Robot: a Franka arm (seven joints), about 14 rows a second.
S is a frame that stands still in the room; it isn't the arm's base.
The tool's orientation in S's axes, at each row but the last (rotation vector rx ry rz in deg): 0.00 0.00 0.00; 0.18 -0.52 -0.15; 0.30 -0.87 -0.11; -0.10 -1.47 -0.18; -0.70 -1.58 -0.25; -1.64 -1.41 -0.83; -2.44 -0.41 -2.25; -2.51 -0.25 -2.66; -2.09 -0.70 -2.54; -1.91 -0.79 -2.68; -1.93 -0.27 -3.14; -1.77 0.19 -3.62; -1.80 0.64 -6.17
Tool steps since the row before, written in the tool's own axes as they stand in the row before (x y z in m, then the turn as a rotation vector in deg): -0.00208 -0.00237 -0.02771 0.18 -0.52 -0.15; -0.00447 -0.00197 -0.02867 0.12 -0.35 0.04; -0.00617 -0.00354 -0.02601 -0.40 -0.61 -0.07; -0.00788 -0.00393 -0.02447 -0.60 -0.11 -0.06; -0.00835 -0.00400 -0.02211 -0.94 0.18 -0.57; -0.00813 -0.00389 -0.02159 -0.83 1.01 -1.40; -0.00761 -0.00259 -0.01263 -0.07 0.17 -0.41; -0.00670 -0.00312 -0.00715 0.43 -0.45 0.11; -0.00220 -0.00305 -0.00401 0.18 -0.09 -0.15; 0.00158 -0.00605 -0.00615 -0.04 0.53 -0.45; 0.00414 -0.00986 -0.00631 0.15 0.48 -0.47; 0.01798 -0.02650 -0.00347 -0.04 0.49 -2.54; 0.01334 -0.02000 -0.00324 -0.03 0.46 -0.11
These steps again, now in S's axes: -0.00208 -0.00237 -0.02771 0.18 -0.52 -0.15; -0.00421 -0.00187 -0.02872 0.12 -0.35 0.04; -0.00578 -0.00339 -0.02612 -0.40 -0.61 -0.08; -0.00726 -0.00395 -0.02466 -0.60 -0.11 -0.08; -0.00776 -0.00424 -0.02228 -0.92 0.18 -0.60; -0.00766 -0.00439 -0.02167 -0.78 0.98 -1.45; -0.00763 -0.00283 -0.01257 -0.06 0.15 -0.42; -0.00681 -0.00312 -0.00704 0.41 -0.46 0.13; -0.00229 -0.00310 -0.00393 0.18 -0.10 -0.14; 0.00137 -0.00632 -0.00592 -0.01 0.52 -0.47; 0.00362 -0.01028 -0.00595 0.18 0.45 -0.48; 0.01626 -0.02768 -0.00269 -0.02 0.41 -2.55; 0.01107 -0.02141 -0.00273 0.02 0.46 -0.12
